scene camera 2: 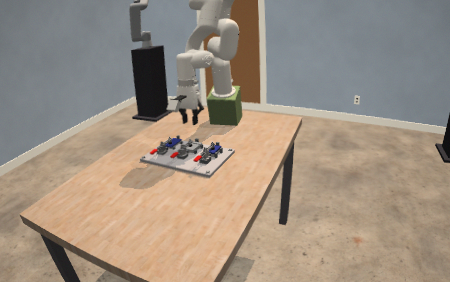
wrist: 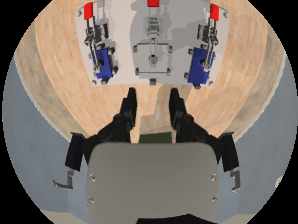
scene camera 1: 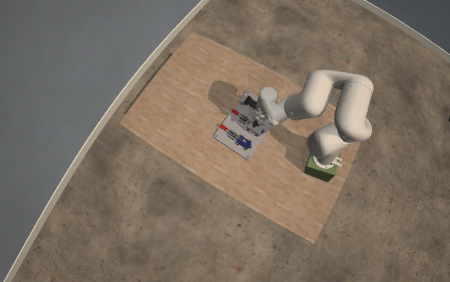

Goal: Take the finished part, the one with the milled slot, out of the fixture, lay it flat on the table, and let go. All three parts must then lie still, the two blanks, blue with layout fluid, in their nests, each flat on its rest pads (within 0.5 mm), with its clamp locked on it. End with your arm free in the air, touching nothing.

Labels:
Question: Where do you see a grey fixture plate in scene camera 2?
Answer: At 187,165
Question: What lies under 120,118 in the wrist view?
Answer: My gripper.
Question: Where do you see a grey fixture plate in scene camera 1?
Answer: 232,122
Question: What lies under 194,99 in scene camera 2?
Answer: My gripper.

